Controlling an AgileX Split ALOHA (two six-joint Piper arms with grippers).
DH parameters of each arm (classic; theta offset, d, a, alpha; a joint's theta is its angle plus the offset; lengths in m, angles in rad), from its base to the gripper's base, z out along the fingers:
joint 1: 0 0.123 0 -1.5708
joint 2: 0.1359 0 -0.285 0
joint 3: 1.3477 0 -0.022 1.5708
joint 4: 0 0.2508 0 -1.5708
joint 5: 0 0 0.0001 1.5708
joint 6: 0 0.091 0 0
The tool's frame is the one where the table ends.
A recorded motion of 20 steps. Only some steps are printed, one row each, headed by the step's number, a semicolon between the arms.
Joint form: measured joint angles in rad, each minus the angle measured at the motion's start. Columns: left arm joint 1, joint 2, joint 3, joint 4, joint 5, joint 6; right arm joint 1, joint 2, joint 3, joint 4, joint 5, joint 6.
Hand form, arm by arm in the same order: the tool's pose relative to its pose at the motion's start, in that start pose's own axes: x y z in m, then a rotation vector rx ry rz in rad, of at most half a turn. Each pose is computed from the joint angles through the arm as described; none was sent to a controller.
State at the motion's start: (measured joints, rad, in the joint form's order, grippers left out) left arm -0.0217 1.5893 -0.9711 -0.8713 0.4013 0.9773; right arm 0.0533 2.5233 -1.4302 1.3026 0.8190 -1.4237
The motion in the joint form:
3: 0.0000 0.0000 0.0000 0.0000 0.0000 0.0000; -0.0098 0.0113 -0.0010 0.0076 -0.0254 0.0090
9: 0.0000 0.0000 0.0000 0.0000 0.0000 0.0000; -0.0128 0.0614 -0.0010 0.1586 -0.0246 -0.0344
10: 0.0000 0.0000 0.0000 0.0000 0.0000 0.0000; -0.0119 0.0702 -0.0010 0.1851 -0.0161 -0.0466
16: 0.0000 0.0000 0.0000 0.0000 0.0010 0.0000; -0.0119 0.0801 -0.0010 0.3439 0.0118 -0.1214
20: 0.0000 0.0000 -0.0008 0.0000 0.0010 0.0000; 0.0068 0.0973 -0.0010 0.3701 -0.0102 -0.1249
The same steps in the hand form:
3: 0.0000 0.0000 0.0000 0.0000 0.0000 0.0000; 0.0024 -0.0075 0.0001 0.0269 -0.0078 0.0282
9: 0.0000 0.0000 0.0000 0.0000 0.0000 0.0000; 0.0083 -0.0174 0.0119 0.0090 -0.0823 0.1267
10: 0.0000 0.0000 0.0000 0.0000 0.0000 0.0000; 0.0094 -0.0180 0.0143 -0.0018 -0.0943 0.1382
16: 0.0001 -0.0001 0.0000 0.0008 0.0006 0.0000; 0.0019 -0.0183 0.0152 -0.0310 -0.2035 0.1778
20: -0.0002 -0.0001 -0.0001 0.0007 -0.0002 0.0002; 0.0059 -0.0177 0.0249 -0.0181 -0.1971 0.1953

